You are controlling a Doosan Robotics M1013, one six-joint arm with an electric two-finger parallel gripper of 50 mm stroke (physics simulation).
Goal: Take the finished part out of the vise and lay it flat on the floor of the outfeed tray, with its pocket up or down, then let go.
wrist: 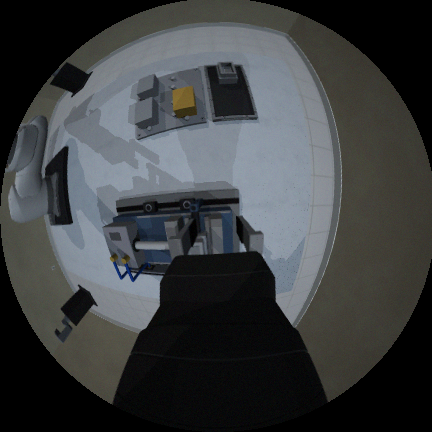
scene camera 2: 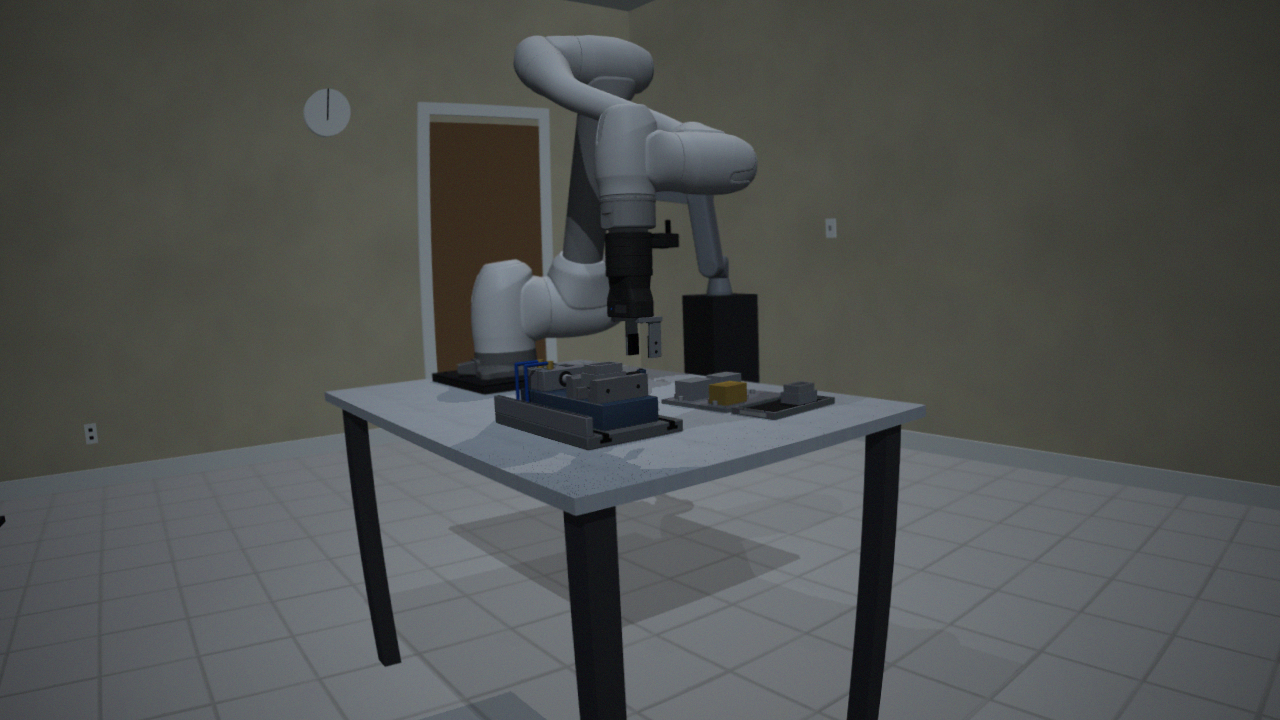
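Pixels of known places: gripper, fingertip midpoint: [wrist: 216, 225] [scene camera 2: 643, 355]; arm's base, origin of the base link: [wrist: 52, 193] [scene camera 2: 506, 372].
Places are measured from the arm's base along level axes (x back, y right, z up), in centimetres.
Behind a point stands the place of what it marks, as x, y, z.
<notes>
The vise [scene camera 2: 617, 411] @[-76.0, 8.8, 2.5] [wrist: 227, 220] @[-74.3, 2.6, 3.8] has a blue body and grey jaws. The finished part [scene camera 2: 602, 368] @[-71.0, 8.6, 8.8] [wrist: 199, 246] @[-70.1, 5.4, 9.3] is a light grey block between the jaws; its top shows above them in the scene view, and my left finger and housing partly hide it in the wrist view. My gripper [scene camera 2: 643, 345] @[-72.1, 1.6, 10.3] [wrist: 216, 225] @[-72.1, 1.6, 10.3] is open and empty, pointing down above the vise, clear of the part. The outfeed tray [scene camera 2: 769, 406] @[-71.1, -25.4, -1.6] [wrist: 232, 105] @[-73.5, -22.5, -1.6] has a dark floor and a low rim. A grey part with its pocket up [scene camera 2: 798, 393] @[-73.4, -30.6, 0.5] [wrist: 226, 71] @[-71.3, -32.4, 0.4] stands at its far end.
Beside the tray is a grey plate [wrist: 196, 80] @[-64.2, -30.1, -1.4] carrying a yellow block [scene camera 2: 727, 392] @[-65.8, -19.6, 1.1] [wrist: 184, 101] @[-63.7, -20.3, 2.2] and two grey blocks [wrist: 147, 86] @[-53.5, -26.6, 2.2] [wrist: 146, 112] @[-55.5, -18.4, 2.2]. Blue hoses [scene camera 2: 517, 383] @[-53.0, 16.6, 5.1] [wrist: 132, 276] @[-56.2, 15.0, 8.6] rise at the vise's end. A second arm [scene camera 2: 704, 234] stands behind on a black pedestal [scene camera 2: 720, 335].
</notes>
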